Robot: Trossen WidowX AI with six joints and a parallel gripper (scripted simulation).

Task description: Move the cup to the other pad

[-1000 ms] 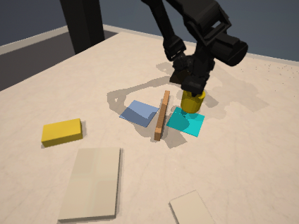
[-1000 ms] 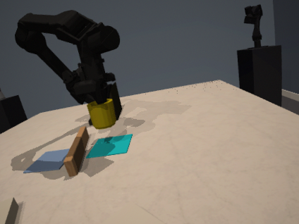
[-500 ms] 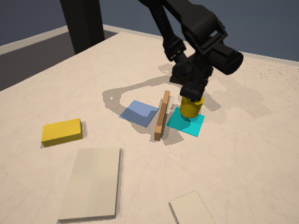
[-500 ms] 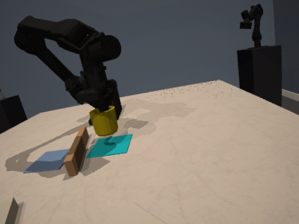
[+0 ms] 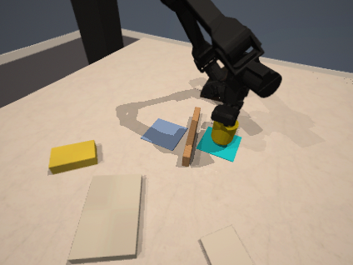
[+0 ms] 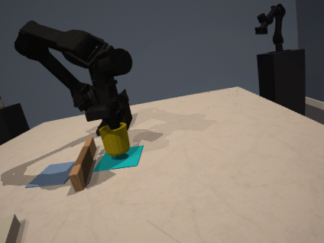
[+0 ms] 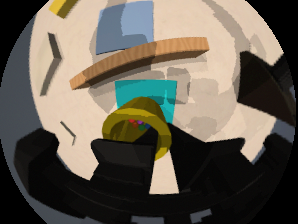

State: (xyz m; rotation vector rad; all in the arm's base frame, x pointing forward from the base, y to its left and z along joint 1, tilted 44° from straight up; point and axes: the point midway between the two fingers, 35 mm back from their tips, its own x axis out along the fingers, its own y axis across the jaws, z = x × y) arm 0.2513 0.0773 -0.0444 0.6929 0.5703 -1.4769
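The yellow cup lies 20 mm ahead of my gripper tip. Round my gripper tip: wooden bar (40 mm ahead, 90 mm to the right, 50 mm below); then cyan pad (30 mm ahead, 70 mm below); then beige slab (350 mm ahead, 180 mm to the right, 40 mm below).
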